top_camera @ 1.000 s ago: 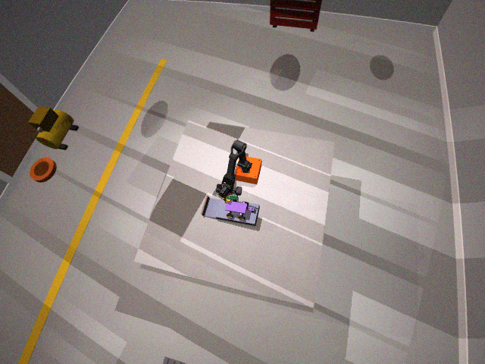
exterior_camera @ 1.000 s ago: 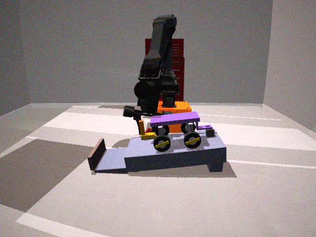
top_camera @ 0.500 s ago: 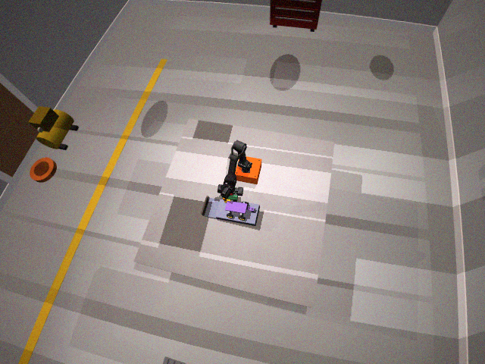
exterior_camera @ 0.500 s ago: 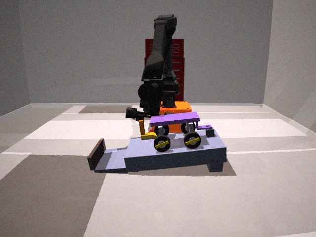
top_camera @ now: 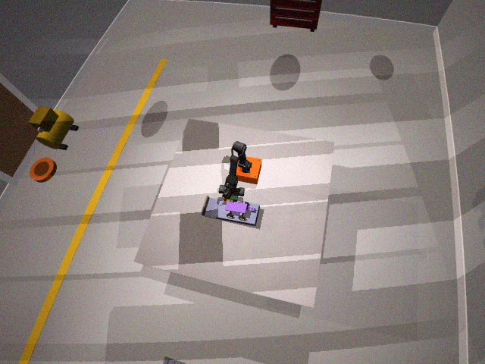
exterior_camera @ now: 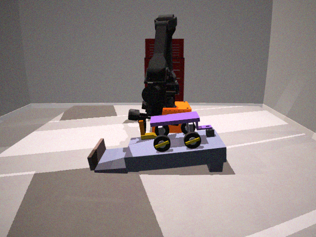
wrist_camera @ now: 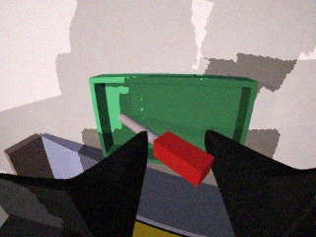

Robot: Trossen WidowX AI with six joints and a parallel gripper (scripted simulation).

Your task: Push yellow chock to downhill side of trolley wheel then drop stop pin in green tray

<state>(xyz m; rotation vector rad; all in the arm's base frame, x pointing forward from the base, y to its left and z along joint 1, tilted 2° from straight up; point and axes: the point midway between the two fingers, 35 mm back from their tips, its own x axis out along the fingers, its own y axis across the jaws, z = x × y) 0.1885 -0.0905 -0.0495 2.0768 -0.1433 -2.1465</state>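
My gripper tip is 10 mm short of the red-headed stop pin and 10 mm to the left of it. Round my gripper tip: green tray: 10 mm to the right, 40 mm below; then ramp: 140 mm ahead, 70 mm to the left, 20 mm above; then yellow chock: 70 mm ahead, 10 mm to the right, 50 mm above.
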